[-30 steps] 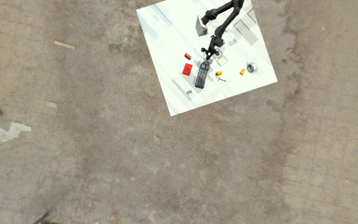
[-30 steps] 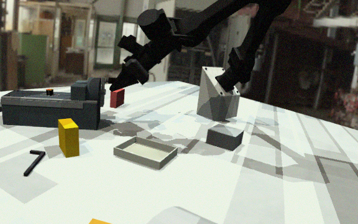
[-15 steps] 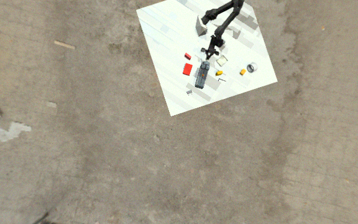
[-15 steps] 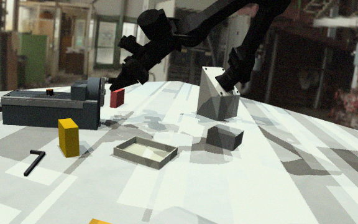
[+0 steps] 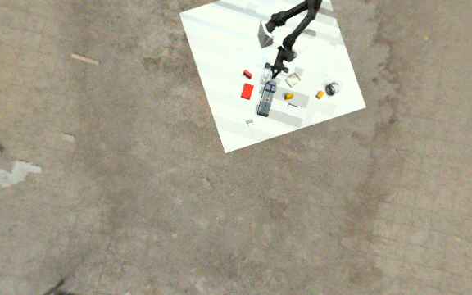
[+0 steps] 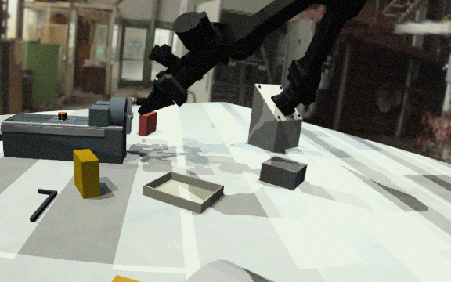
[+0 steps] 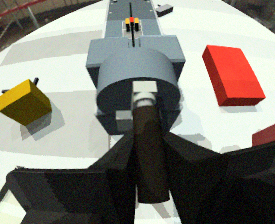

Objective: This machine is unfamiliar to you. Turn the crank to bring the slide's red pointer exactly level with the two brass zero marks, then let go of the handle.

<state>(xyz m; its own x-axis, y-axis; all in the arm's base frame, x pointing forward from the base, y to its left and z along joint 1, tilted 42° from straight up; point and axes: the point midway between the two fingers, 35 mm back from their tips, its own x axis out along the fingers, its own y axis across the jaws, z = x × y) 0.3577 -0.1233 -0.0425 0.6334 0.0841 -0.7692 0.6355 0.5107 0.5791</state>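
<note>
Now: gripper tip 1 cm past the dark crank handle, 1 cm to the right of it and 2 cm below it. From my gripper tip the other things lie so: red pointer: 13 cm ahead, 11 cm to the right, 1 cm below; then shallow grey tray: 6 cm ahead, 19 cm to the left, 9 cm below; then yellow block: 18 cm ahead, 8 cm to the left, 7 cm below.
</note>
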